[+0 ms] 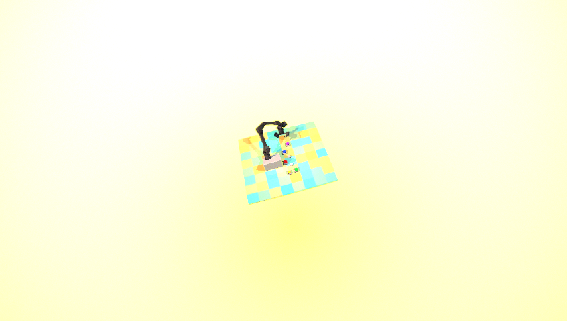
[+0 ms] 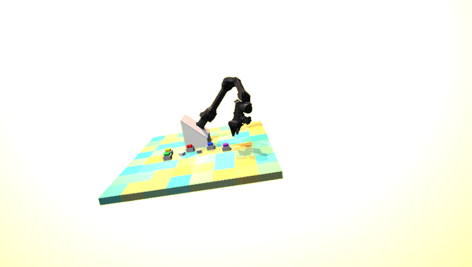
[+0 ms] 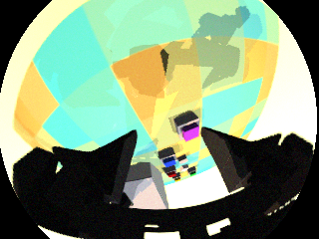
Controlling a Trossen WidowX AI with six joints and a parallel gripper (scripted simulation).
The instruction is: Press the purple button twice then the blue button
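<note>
My gripper tip is 4 cm short of the purple button, 7 cm to the left of it and 4 cm above it. The rest, counted from my gripper tip: red button (7 cm behind, 30 cm to the right, 4 cm below); blue button (4 cm behind, 17 cm to the right, 4 cm below); green button (2 cm ahead, 44 cm to the right, 4 cm below).
</note>
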